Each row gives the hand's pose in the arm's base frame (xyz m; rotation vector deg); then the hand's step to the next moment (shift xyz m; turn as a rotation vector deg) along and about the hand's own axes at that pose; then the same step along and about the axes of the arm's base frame.
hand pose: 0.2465 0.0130 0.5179 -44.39 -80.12 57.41
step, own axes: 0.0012 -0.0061 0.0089 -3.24 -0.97 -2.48
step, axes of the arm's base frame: -0.0083 -0.0025 0.0066 2.85 -3.01 -0.62
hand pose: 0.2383 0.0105 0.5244 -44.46 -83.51 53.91
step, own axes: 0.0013 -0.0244 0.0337 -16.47 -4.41 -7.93
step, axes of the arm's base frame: -0.0323 -0.0139 0.0223 9.81 -15.63 -3.63
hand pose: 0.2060 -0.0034 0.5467 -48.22 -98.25 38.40
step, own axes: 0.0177 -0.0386 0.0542 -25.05 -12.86 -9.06
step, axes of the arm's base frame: -0.0634 -0.0103 0.0248 10.76 -27.51 -1.58
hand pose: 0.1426 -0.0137 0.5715 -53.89 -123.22 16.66
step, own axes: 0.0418 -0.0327 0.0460 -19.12 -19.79 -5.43
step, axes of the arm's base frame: -0.0691 0.0105 0.0069 1.82 -27.88 2.46
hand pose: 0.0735 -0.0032 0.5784 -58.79 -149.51 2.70
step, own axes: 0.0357 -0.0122 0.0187 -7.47 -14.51 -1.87
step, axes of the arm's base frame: -0.0384 0.0165 -0.0052 -3.82 -15.88 1.75
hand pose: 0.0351 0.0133 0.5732 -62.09 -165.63 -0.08
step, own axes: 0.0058 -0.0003 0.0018 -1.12 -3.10 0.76
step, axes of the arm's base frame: -0.0047 0.0036 -0.0015 -1.23 -3.06 -0.76
